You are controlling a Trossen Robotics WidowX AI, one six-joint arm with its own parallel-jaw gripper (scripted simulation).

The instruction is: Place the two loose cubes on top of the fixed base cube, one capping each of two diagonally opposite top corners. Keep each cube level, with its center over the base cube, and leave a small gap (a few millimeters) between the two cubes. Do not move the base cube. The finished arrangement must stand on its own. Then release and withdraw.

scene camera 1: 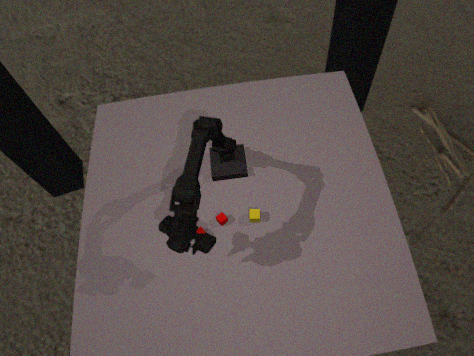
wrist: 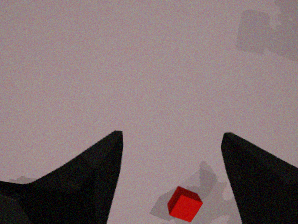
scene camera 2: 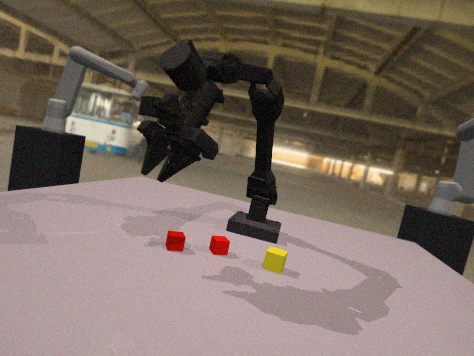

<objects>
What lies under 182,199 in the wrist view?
A red cube.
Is my gripper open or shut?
Open.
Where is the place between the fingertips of my gripper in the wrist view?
174,139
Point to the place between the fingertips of my gripper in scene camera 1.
186,250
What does my gripper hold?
Nothing.
</objects>
